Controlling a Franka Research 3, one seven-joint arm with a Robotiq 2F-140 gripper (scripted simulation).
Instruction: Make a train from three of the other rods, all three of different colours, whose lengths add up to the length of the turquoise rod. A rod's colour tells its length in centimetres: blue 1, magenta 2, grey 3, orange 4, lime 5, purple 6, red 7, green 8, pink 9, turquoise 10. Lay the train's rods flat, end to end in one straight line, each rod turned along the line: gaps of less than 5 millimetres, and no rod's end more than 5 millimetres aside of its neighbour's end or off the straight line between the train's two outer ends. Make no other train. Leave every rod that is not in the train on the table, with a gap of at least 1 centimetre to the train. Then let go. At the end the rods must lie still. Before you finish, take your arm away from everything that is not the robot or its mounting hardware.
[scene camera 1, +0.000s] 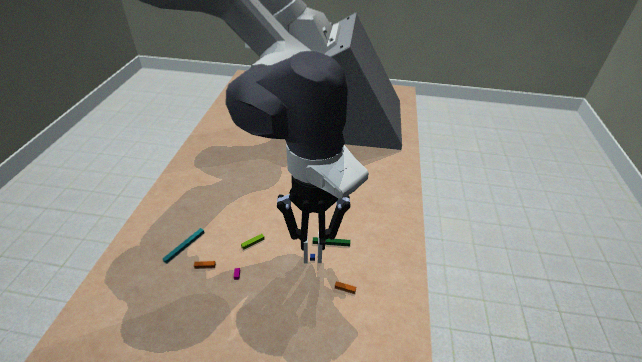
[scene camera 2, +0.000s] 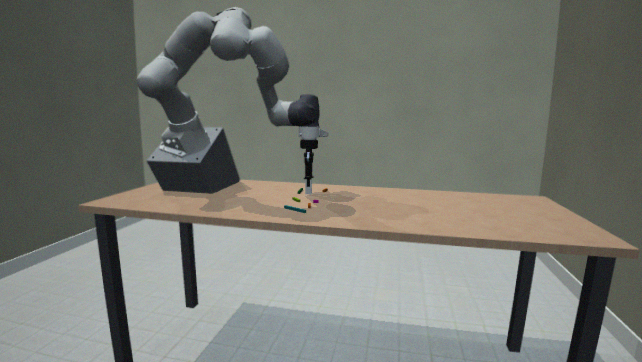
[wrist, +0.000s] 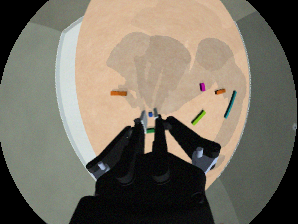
In view: the gripper (scene camera 1: 312, 257).
The gripper also shows in the wrist view (wrist: 150, 114).
